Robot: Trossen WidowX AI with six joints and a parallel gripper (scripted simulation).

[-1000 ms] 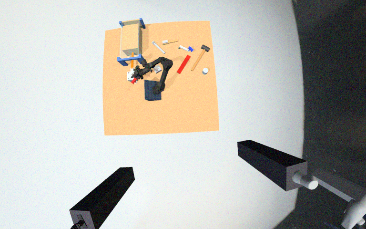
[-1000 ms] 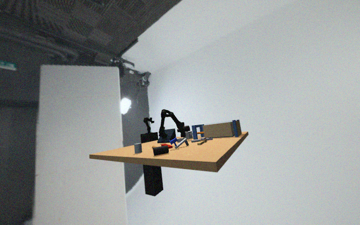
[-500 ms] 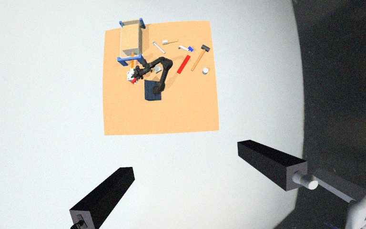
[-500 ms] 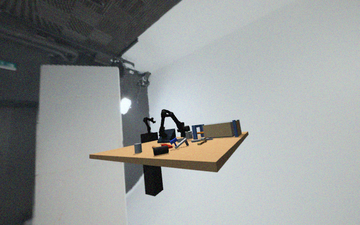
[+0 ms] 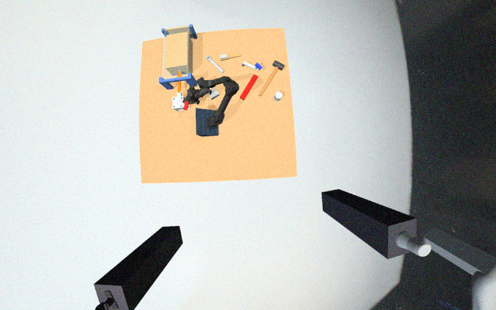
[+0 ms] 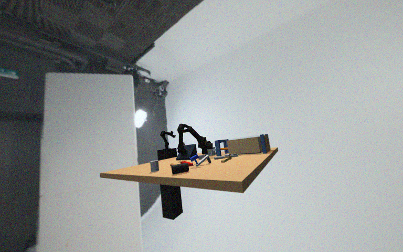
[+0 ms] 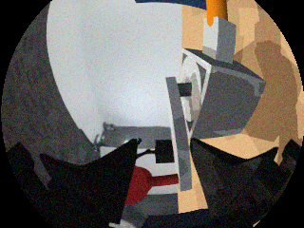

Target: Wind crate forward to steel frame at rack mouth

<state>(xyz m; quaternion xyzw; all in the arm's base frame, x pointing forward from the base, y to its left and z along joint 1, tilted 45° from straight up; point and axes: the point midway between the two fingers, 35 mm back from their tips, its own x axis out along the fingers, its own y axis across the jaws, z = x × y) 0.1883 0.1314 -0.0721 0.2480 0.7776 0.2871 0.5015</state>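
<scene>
My gripper tip is 10 mm past the winch handle, 10 mm to the right of it and 10 mm above it. Also, from my gripper tip: winch 10 mm ahead, 50 mm to the left, 90 mm below; then red knob 40 mm behind, 30 mm to the right, 20 mm above; then blue steel frame 190 mm ahead, 50 mm to the left, 20 mm below.
</scene>
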